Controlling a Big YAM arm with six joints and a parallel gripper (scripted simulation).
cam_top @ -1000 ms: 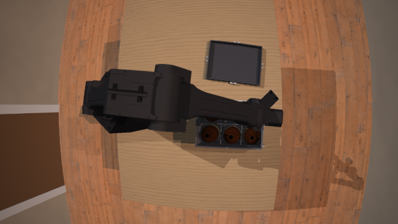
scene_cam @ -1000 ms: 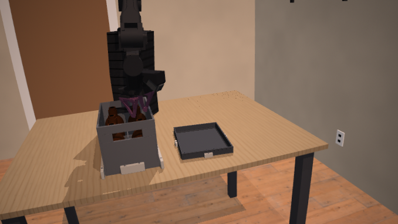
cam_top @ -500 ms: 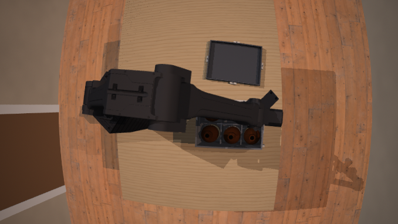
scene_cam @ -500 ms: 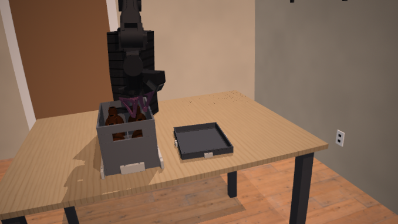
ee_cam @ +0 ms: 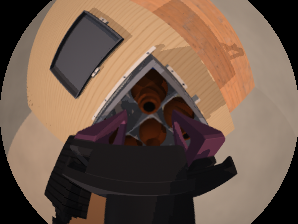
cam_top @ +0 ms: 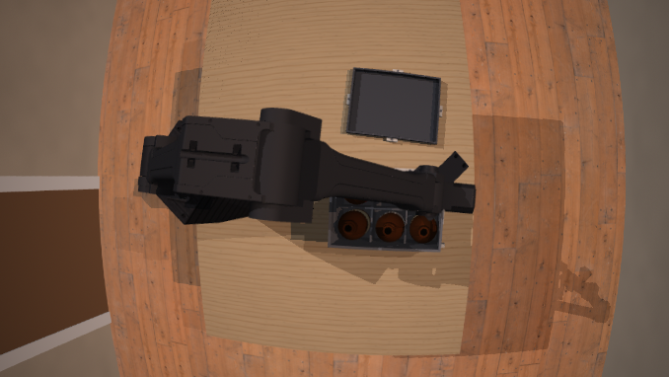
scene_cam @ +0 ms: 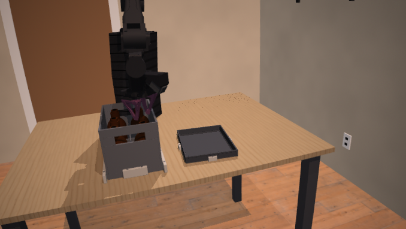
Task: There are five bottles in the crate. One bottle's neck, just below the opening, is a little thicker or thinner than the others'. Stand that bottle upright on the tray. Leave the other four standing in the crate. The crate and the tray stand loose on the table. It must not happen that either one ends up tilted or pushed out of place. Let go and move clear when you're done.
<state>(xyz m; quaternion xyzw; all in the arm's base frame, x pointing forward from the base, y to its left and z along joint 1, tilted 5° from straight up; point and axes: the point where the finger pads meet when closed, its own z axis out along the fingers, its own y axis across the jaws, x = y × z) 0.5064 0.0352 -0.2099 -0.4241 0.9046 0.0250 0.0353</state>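
The grey crate is 8 cm behind my hand, 6 cm to the right of it and 11 cm below it. Also, from my hand: dark tray 11 cm behind, 22 cm to the left, 18 cm below.
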